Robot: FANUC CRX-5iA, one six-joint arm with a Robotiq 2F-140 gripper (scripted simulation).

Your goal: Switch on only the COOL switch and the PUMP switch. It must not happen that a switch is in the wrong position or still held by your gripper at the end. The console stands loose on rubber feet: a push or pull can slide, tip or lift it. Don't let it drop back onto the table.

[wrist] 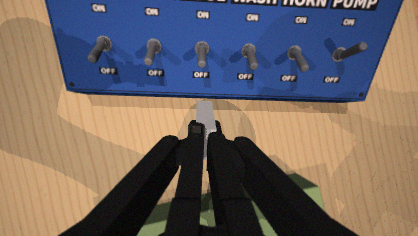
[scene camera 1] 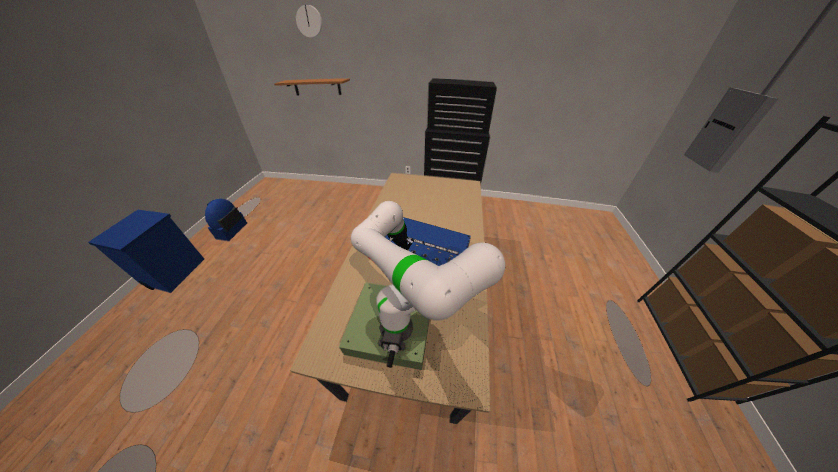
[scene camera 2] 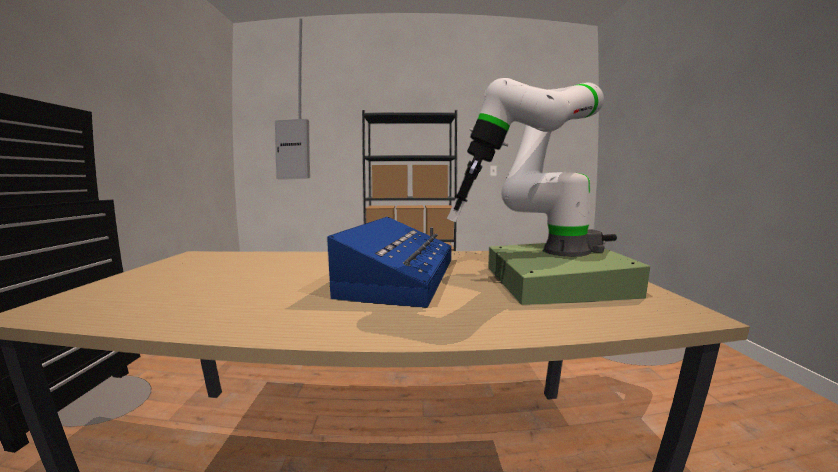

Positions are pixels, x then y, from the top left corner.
Labels:
A blue console shows in the wrist view, in scene camera 1 (438,245) and in scene camera 2. The same spot on the blue console: (wrist: 197,56) is (scene camera 2: 420,254).

